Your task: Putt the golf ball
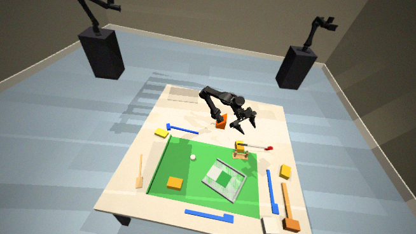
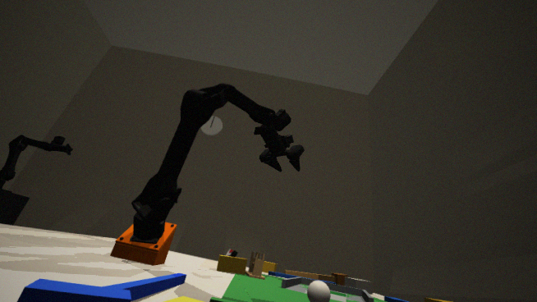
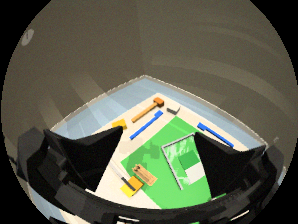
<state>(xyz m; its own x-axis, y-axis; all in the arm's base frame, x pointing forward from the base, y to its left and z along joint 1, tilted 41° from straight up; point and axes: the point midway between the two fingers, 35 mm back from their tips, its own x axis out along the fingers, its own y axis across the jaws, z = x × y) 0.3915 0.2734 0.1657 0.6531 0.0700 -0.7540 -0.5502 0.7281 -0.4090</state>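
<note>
Right now my gripper tip is 14 cm past the red putter, 17 cm to the right of it and 34 cm above it. Also, from my gripper tip: small wooden stand 6 cm behind, 4 cm to the left, 35 cm below; white golf ball 34 cm to the right, 36 cm below; green mat 9 cm ahead, 21 cm to the right, 38 cm below.
</note>
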